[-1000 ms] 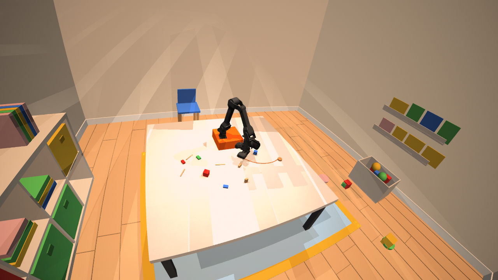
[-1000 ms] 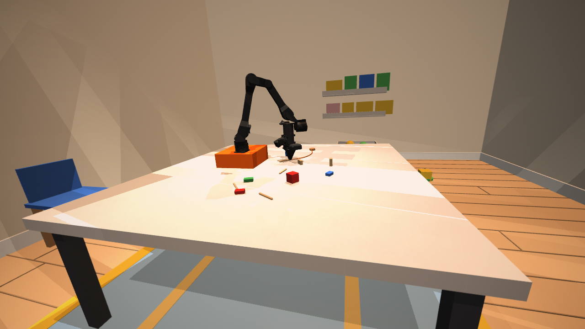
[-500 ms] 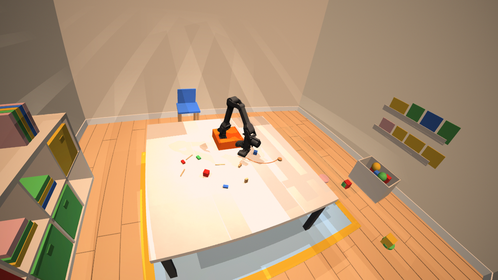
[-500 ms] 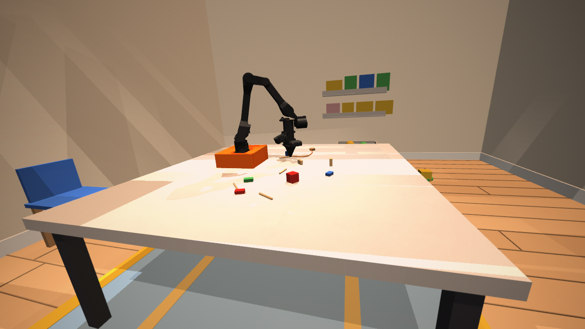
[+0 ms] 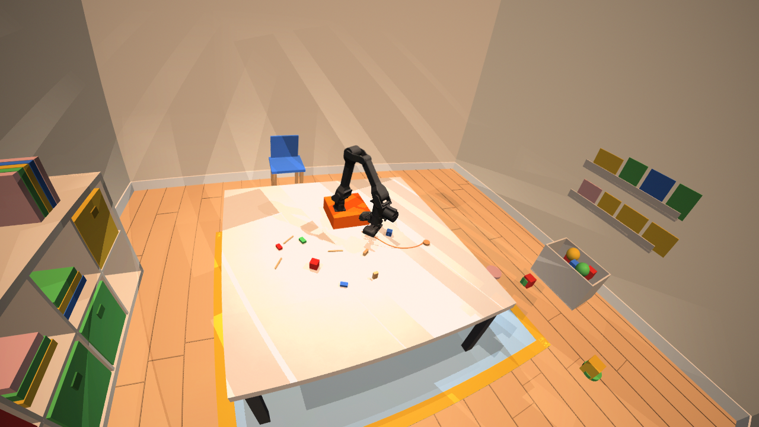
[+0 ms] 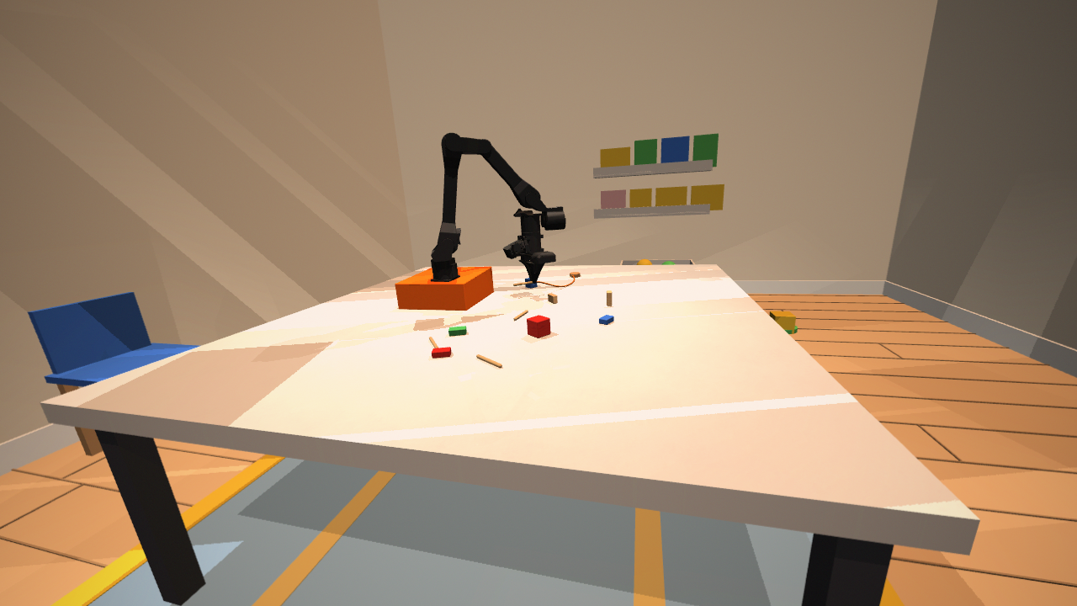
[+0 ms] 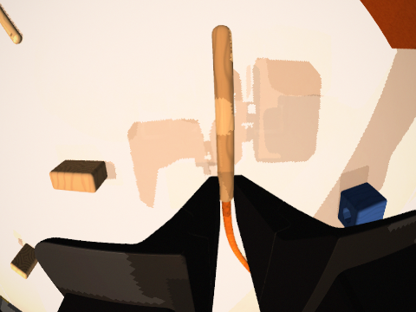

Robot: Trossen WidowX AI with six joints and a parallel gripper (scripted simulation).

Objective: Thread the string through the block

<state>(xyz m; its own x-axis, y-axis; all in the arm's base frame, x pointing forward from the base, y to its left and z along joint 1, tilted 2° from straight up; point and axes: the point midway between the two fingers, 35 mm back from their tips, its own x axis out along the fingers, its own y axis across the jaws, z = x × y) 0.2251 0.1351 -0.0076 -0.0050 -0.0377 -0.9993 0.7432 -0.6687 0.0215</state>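
The blue cube is 120 mm to the left of my gripper tip, 50 mm behind it and 30 mm below it. From my gripper tip the other things lie so: thin wooden stick 10 mm to the right, 10 mm behind; then round wooden button 310 mm to the left, 50 mm ahead, 40 mm below; then flat blue piece 260 mm ahead, 220 mm to the right, 40 mm below.
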